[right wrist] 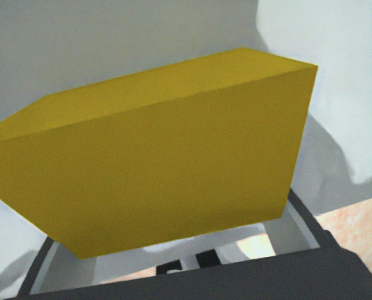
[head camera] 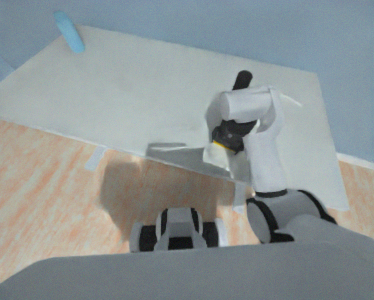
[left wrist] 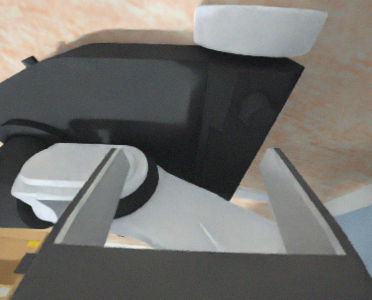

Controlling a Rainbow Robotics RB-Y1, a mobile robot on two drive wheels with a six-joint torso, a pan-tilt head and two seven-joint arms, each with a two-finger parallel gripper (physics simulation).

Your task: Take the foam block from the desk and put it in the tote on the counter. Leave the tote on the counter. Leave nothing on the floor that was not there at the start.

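Frame: origin at the robot's base, x right, y back, z down, level; centimetres.
Where they show: left gripper, fingertip midpoint: (left wrist: 192, 156); right gripper, fingertip midpoint: (right wrist: 172, 169) (head camera: 224, 146).
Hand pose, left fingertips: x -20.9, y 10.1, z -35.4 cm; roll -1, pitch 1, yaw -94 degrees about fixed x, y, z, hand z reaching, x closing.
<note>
After its pixels a point has its place.
The yellow foam block (head camera: 223, 145) @[y -32.6, x 17.7, z -72.9 cm] (right wrist: 160, 160) @[y -35.8, x 20.6, z -76.6 cm] is between the fingers of my right gripper (head camera: 229, 139) (right wrist: 170, 215), which is shut on it. In the right wrist view the block spans from one finger to the other and tilts slightly. In the head view a thin yellow strip of it shows under the dark gripper, over the front part of the pale desk (head camera: 125, 90) @[y -63.9, x -24.3, z -72.1 cm] (right wrist: 140, 30) @[y -38.4, x 22.1, z -72.1 cm]. Whether the block touches the desk top is hidden. My left gripper (left wrist: 192, 156) @[y 10.1, x -20.9, z -35.4 cm] is open, with no object between its fingers. The tote and the counter cannot be made out.
A light blue bottle-like object (head camera: 70, 32) @[y -93.6, x -52.2, z -82.0 cm] lies at the desk's far left corner. The desk's front edge runs above the orange-streaked floor (head camera: 45, 175) @[y -48.5, x -107.2, z -0.1 cm]. My own base (head camera: 180, 227) (left wrist: 135, 85) @[y 20.0, x -18.5, z -16.9 cm] stands in front of the desk. A tan surface (left wrist: 15, 250) @[y 215.9, x 183.0, z -19.6 cm] shows at the left wrist view's lower left.
</note>
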